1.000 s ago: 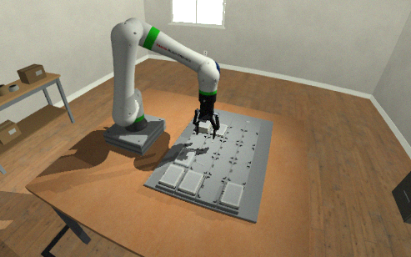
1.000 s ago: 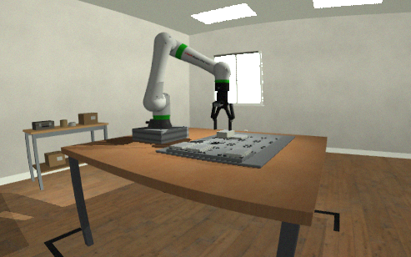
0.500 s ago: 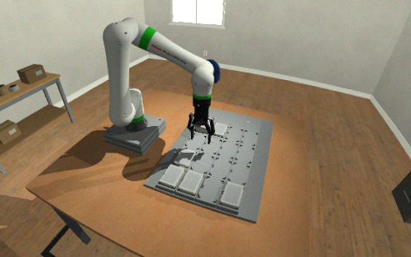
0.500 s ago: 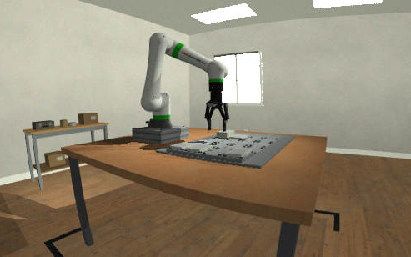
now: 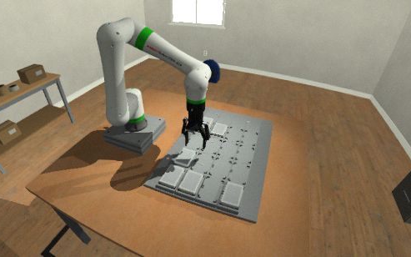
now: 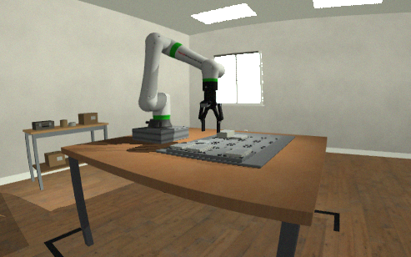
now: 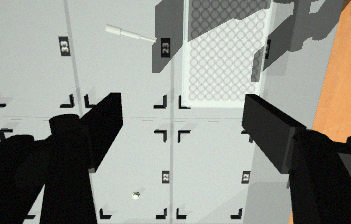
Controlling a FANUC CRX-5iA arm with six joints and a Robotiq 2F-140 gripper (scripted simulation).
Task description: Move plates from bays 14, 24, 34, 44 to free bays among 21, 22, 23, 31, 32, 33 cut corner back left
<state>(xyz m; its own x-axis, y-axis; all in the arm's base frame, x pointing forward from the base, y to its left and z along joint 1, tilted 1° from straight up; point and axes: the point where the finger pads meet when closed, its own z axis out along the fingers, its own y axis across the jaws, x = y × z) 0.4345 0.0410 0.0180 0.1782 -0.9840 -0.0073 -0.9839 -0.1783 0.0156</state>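
The sealed 96-well plate lies 9 cm below my hand, 5 cm to the right of it and 4 cm behind it. Round my hand: bay label 43: 23 cm ahead, 10 cm below; then sealed deep-well block: 27 cm to the left, 9 cm behind, 8 cm below.
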